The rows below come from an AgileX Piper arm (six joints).
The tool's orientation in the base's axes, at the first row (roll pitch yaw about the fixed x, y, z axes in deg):
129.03 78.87 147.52
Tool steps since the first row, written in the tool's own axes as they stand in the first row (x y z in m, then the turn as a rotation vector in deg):
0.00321 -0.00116 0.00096 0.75 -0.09 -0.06
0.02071 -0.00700 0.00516 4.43 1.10 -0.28
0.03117 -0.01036 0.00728 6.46 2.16 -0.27
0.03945 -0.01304 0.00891 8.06 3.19 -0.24
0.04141 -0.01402 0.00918 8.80 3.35 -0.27
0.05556 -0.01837 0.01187 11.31 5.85 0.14
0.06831 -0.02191 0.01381 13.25 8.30 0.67
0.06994 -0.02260 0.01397 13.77 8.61 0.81
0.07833 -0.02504 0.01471 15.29 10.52 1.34
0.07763 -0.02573 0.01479 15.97 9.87 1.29
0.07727 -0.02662 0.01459 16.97 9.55 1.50
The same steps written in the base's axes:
0.00073 -0.00045 -0.00344 -0.15 -0.03 -0.74
0.00360 -0.00277 -0.02200 -1.32 1.40 -4.15
0.00491 -0.00416 -0.03302 -1.96 2.61 -5.98
0.00591 -0.00529 -0.04175 -2.51 3.76 -7.40
0.00614 -0.00592 -0.04385 -2.71 3.98 -8.10
0.00769 -0.00768 -0.05871 -3.49 6.72 -10.24
0.00851 -0.00906 -0.07199 -4.06 9.40 -11.84
0.00861 -0.00949 -0.07371 -4.11 9.79 -12.32
0.00868 -0.01067 -0.08240 -4.44 11.91 -13.59
0.00908 -0.01137 -0.08183 -4.40 11.36 -14.35
0.00922 -0.01231 -0.08158 -4.27 11.23 -15.40

